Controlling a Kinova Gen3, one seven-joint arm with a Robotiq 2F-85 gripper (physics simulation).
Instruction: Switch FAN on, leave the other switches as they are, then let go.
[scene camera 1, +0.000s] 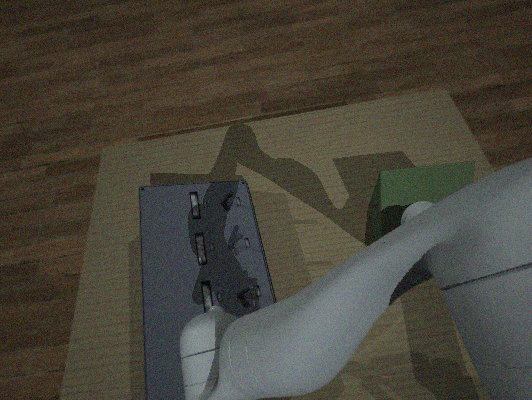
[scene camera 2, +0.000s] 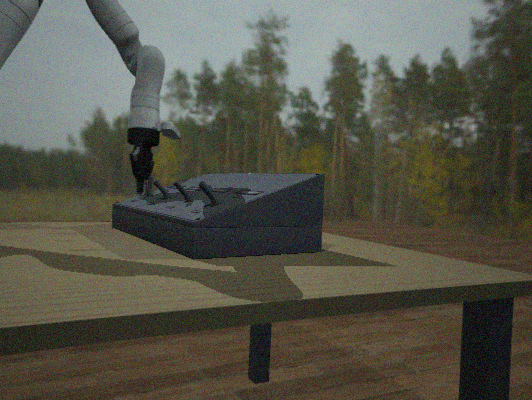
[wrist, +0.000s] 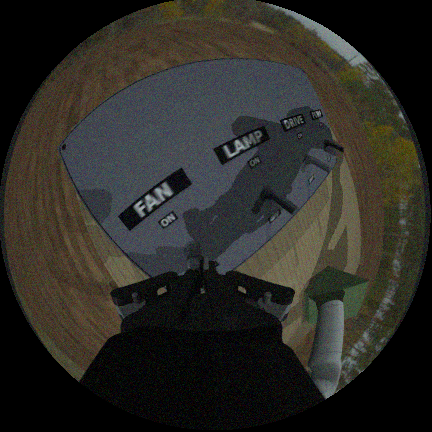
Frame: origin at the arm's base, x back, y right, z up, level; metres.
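Where they show: gripper, fingertip midpoint: (scene camera 2: 140, 195) (wrist: 202, 263); arm's base, link origin: (wrist: 330, 307).
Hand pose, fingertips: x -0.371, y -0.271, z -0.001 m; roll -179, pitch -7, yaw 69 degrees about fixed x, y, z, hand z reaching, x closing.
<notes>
Things, the pixels of their centre, and the offset from my fingertips. "*": a spot on its surface instead.
- slate-blue switch panel, body centre: (wrist: 258, 143) (scene camera 2: 206, 212) (scene camera 1: 210, 279) dx -0.128, dy +0.156, dz -0.027 m
- FAN label, body centre: (wrist: 152, 199) dx -0.088, dy -0.020, dz +0.023 m
- mark, surface spot: (wrist: 168, 220) * dx -0.063, dy -0.013, dz +0.014 m
- FAN lever, body centre: (wrist: 193, 257) (scene camera 2: 149, 185) dx -0.021, dy -0.004, dz +0.026 m
- LAMP lever, body centre: (wrist: 281, 201) (scene camera 1: 245, 289) (scene camera 2: 161, 188) dx -0.034, dy +0.116, dz +0.021 m
- DRIVE lever, body centre: (wrist: 319, 163) (scene camera 2: 182, 190) dx -0.061, dy +0.233, dz +0.021 m
- PUMP lever, body centre: (scene camera 2: 208, 192) (wrist: 335, 145) dx -0.088, dy +0.350, dz +0.021 m
The slate-blue switch panel (scene camera 1: 167, 300) (scene camera 2: 260, 240) (wrist: 150, 105) has a sloped face. The FAN label (wrist: 154, 198) and its ON mark (wrist: 168, 220) show in the wrist view. The FAN lever (scene camera 2: 148, 186) stands close beside my fingertips, mostly hidden in the wrist view; contact is unclear. My gripper (scene camera 2: 140, 192) (wrist: 202, 263) is shut and empty, pointing down low at the FAN end, on the lever's lower-slope side. The LAMP lever (scene camera 2: 160, 189) (wrist: 281, 201), DRIVE lever (scene camera 2: 182, 192) (wrist: 318, 163) and PUMP lever (scene camera 2: 207, 193) (wrist: 334, 146) lean toward their OFF side.
A green box (scene camera 1: 425, 185) (wrist: 356, 295) stands on the table (scene camera 1: 320, 125) (scene camera 2: 400, 295), apart from the panel. The pale arm (scene camera 1: 300, 340) (scene camera 2: 146, 95) covers the FAN end in scene camera 1. Arm shadows darken the panel face.
</notes>
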